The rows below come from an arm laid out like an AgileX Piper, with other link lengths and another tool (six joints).
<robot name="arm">
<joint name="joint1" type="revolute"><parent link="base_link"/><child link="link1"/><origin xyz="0.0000 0.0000 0.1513"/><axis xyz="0 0 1"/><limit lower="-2.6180" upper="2.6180"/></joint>
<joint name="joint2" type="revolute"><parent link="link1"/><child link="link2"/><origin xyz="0.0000 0.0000 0.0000" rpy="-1.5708 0.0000 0.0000"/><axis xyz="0 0 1"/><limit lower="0.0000" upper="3.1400"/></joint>
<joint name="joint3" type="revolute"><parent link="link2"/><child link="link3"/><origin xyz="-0.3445 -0.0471 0.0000"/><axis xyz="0 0 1"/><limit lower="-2.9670" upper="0.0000"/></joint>
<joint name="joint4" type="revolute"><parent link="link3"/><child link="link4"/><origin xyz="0.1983 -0.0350 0.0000" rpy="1.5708 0.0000 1.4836"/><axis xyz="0 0 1"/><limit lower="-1.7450" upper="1.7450"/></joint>
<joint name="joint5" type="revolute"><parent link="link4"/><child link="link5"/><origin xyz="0.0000 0.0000 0.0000" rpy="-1.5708 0.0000 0.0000"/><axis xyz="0 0 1"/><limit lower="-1.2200" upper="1.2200"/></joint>
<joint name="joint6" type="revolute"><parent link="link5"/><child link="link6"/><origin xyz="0.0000 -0.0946 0.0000" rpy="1.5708 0.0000 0.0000"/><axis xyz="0 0 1"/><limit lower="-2.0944" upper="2.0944"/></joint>
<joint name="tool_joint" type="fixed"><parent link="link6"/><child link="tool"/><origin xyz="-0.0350 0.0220 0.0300" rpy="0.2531 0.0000 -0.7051"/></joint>
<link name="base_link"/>
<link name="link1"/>
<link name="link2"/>
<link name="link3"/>
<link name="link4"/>
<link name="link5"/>
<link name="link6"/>
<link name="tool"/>
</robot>
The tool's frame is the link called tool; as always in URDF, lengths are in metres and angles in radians.
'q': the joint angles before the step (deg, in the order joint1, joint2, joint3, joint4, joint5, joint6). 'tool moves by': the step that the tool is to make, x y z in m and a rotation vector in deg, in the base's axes. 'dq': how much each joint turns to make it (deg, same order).
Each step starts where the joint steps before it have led.
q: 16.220 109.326 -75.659 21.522 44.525 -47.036
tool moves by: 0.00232 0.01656 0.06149 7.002 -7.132 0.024
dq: 1.308 -3.508 -7.629 4.435 2.338 0.462
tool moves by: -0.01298 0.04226 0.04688 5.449 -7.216 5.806
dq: 5.659 -1.011 -7.541 3.155 0.252 -0.977
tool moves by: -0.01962 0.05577 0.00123 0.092 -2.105 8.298
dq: 8.000 2.997 -5.026 -0.822 0.186 -0.133
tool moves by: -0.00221 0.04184 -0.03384 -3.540 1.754 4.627
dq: 4.993 6.052 -3.528 -2.795 0.511 1.326
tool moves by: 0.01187 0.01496 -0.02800 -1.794 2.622 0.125
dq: 0.673 4.701 -2.426 -0.546 0.595 1.143
